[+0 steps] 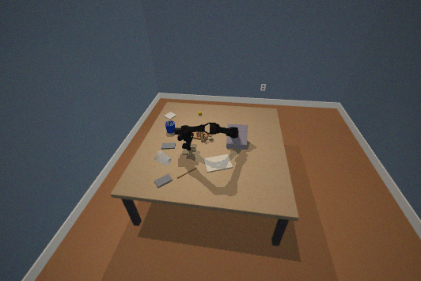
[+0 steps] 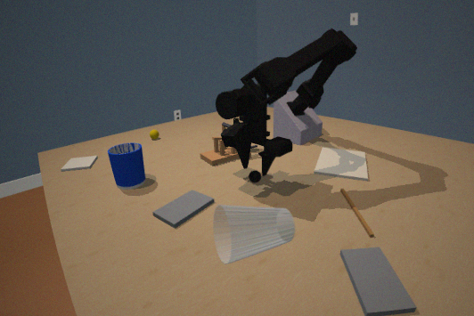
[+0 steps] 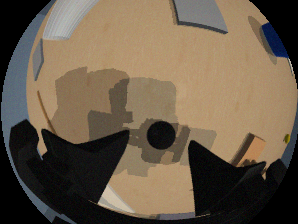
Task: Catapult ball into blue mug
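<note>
The black ball lies 20 mm below my gripper tip. The rest, counted from my gripper tip: wooden catapult 170 mm to the right, 90 mm behind, 20 mm above; then wooden stick 250 mm to the left, 60 mm behind, 30 mm below; then white sheet 280 mm behind, 100 mm to the left, 30 mm below.
</note>
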